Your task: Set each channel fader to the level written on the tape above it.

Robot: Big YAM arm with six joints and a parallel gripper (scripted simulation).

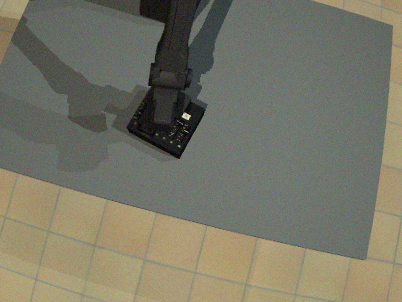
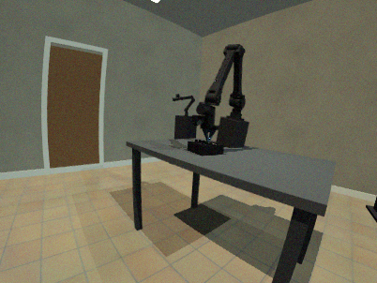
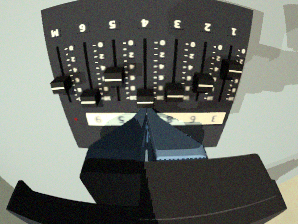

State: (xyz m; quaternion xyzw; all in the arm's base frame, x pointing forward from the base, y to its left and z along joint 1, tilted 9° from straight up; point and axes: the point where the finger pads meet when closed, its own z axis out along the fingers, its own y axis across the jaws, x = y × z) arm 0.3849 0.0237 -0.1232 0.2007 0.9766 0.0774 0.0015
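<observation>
Right now the fader cap 4 is 10 mm ahead of my hand. From my hand the other things lie so: fader cap 1 (80 mm to the right, 10 mm ahead); master fader cap (50 mm to the left, 50 mm ahead); fader cap 5 (40 mm ahead, 10 mm to the left).
</observation>
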